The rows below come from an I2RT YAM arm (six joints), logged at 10 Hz.
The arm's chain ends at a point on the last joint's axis. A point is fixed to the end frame.
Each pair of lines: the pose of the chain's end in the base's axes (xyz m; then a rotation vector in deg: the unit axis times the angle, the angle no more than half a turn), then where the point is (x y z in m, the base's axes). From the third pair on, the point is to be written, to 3 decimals.
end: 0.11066, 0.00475, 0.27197, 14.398, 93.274, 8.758
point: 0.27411 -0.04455 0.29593
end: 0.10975, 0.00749, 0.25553, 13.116, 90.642, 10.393
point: 0.27302 -0.03777 0.28738
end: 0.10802, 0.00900, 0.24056, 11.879, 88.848, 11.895
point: 0.271 -0.032 0.278
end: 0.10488, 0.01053, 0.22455, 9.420, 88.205, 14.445
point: 0.269 -0.022 0.265
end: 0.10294, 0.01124, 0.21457, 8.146, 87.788, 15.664
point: 0.268 -0.017 0.257
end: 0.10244, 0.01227, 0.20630, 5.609, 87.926, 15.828
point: 0.268 -0.010 0.250
